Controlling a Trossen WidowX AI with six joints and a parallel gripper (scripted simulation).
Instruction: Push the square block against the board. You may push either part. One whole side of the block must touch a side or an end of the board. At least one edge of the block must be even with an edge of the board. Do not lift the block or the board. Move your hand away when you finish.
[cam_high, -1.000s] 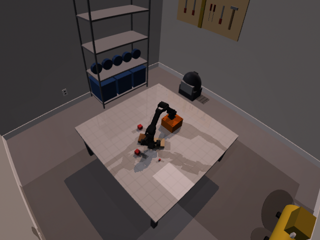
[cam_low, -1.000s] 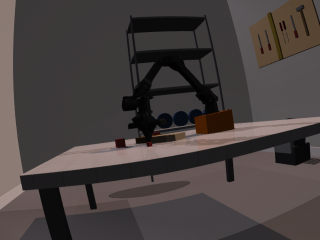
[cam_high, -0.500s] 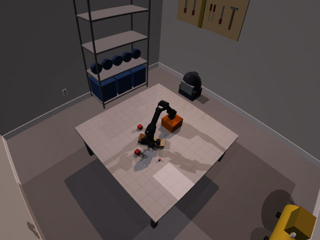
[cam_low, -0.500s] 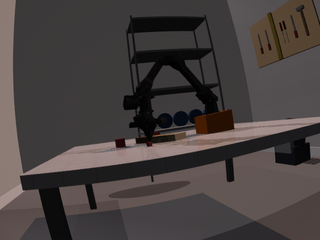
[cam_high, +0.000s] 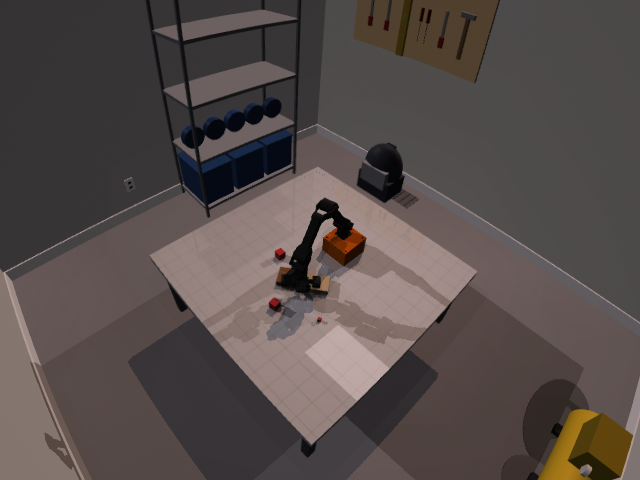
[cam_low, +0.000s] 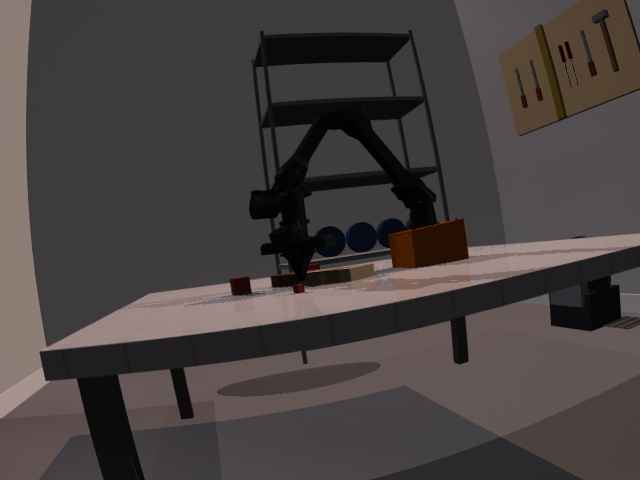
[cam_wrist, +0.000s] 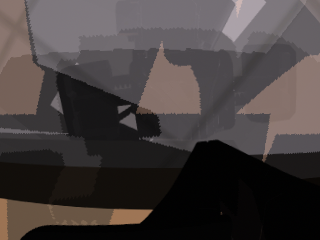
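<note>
Right now the flat wooden board is 80 mm behind my gripper tip. Round my gripper tip: square block 110 mm to the right; then tiny red cube 180 mm to the left, 30 mm ahead.
</note>
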